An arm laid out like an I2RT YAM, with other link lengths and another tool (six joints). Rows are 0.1 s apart.
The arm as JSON. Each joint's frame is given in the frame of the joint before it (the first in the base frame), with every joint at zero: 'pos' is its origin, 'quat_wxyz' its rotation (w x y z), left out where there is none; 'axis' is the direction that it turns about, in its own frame. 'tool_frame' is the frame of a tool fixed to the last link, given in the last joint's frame.
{
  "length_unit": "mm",
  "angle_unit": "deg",
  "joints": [
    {
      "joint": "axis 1",
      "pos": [
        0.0,
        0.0,
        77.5
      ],
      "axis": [
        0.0,
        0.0,
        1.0
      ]
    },
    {
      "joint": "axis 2",
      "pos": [
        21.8,
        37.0,
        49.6
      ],
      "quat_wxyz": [
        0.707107,
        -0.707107,
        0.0,
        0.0
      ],
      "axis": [
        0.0,
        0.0,
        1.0
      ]
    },
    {
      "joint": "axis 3",
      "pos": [
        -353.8,
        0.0,
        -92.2
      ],
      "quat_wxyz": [
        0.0,
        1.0,
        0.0,
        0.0
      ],
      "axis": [
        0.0,
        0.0,
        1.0
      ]
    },
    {
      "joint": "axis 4",
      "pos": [
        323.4,
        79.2,
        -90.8
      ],
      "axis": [
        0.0,
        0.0,
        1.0
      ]
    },
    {
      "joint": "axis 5",
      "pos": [
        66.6,
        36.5,
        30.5
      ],
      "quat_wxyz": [
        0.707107,
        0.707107,
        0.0,
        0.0
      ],
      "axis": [
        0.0,
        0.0,
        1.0
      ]
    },
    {
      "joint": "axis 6",
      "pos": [
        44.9,
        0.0,
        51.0
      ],
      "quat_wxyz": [
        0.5,
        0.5,
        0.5,
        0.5
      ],
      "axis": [
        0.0,
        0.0,
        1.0
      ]
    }
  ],
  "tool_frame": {
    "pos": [
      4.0,
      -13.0,
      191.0
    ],
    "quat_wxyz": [
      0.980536,
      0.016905,
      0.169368,
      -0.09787
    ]
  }
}
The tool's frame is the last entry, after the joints.
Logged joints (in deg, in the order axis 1, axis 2, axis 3, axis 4, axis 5, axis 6), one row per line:
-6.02 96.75 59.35 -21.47 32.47 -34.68
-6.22 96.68 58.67 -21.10 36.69 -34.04
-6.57 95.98 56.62 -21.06 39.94 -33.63
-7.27 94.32 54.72 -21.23 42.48 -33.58
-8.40 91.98 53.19 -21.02 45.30 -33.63
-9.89 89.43 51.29 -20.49 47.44 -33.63
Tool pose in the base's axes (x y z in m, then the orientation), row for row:
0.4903 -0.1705 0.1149 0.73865 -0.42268 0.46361 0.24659
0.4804 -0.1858 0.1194 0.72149 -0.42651 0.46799 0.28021
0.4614 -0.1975 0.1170 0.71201 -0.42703 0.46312 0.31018
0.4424 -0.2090 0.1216 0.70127 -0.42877 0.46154 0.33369
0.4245 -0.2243 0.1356 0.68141 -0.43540 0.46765 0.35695
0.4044 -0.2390 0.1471 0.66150 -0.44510 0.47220 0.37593
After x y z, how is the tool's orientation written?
As a quaternion, x y z w.
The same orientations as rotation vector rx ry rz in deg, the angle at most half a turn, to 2 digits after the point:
115.43 -66.05 72.45
110.83 -65.52 71.89
107.74 -64.62 70.08
104.90 -64.14 69.04
100.79 -64.40 69.17
96.97 -65.25 69.22

